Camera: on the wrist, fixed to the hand. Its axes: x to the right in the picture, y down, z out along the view.
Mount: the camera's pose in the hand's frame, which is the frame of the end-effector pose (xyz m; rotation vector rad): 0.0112 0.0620 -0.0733 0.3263 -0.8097 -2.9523
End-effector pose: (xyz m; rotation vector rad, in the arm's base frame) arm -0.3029 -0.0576 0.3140 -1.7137 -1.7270 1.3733
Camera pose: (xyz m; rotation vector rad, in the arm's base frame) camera -0.2117 -0.0319 0.2948 1.8190 -1.5175 0.1862
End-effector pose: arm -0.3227 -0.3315 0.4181 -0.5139 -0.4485 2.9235
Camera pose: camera -0.3125 -0.3686 0.3294 0.8247 -0.1726 0.0503
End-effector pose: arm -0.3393 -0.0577 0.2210 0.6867 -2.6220 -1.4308
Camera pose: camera -0.3507 -0.0908 0.3111 -1.5802 -0.2862 0.0440
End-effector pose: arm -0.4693 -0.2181 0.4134 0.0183 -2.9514 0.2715
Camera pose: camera -0.4693 -0.1437 0.4752 -2.7948 0.1106 -0.0604
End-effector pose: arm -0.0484 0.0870 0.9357 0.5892 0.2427 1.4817
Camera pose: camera -0.1373 0.1130 0.9081 0.3438 0.3272 -1.6380
